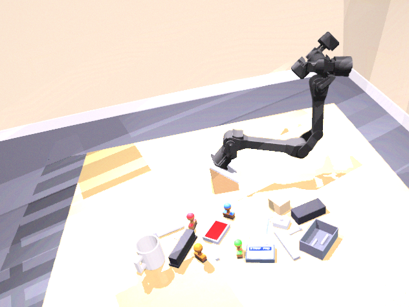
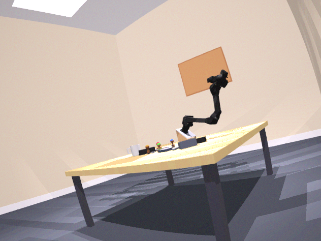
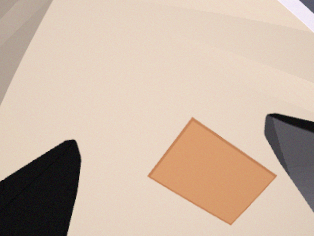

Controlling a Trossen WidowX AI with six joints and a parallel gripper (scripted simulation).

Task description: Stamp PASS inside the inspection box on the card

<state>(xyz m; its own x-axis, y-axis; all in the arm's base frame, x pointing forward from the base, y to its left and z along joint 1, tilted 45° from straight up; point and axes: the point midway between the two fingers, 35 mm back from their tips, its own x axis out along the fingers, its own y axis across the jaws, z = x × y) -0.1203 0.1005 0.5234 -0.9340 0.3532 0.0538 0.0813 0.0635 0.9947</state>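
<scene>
Now: gripper tip 49 cm to the left of the green-knobbed stamp, 48 cm short of it and 40 cm above it. Also, from my gripper tip: dark box 40 cm below, 40 cm ahead, 22 cm to the right; then blue-knobbed stamp 47 cm to the right, 40 cm below, 30 cm ahead; then cardboard box 40 cm below, 33 cm ahead, 29 cm to the right.
</scene>
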